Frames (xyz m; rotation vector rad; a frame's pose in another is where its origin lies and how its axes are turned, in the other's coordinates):
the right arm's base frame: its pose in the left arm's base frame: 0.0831 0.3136 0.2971 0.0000 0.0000 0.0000
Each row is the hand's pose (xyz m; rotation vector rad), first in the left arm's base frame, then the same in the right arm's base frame.
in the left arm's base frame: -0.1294 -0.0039 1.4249 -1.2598 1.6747 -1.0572
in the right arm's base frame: -0.2125 -0.3175 1.1278 -1.2598 1.6747 -1.0572
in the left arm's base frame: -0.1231 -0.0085 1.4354 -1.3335 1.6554 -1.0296
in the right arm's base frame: -0.2062 -0.3221 1.1383 -1.3335 1.6554 -1.0296
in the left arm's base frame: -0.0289 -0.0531 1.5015 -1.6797 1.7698 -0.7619
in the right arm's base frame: -0.1120 -0.3667 1.2044 -1.6797 1.7698 -0.7619
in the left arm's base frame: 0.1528 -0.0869 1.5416 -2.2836 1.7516 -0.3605
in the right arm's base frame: 0.0697 -0.4005 1.2445 -2.2836 1.7516 -0.3605
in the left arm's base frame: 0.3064 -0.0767 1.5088 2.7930 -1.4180 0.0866
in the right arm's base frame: 0.2233 -0.3903 1.2117 2.7930 -1.4180 0.0866
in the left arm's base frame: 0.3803 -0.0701 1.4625 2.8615 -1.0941 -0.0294
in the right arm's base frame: 0.2972 -0.3837 1.1654 2.8615 -1.0941 -0.0294
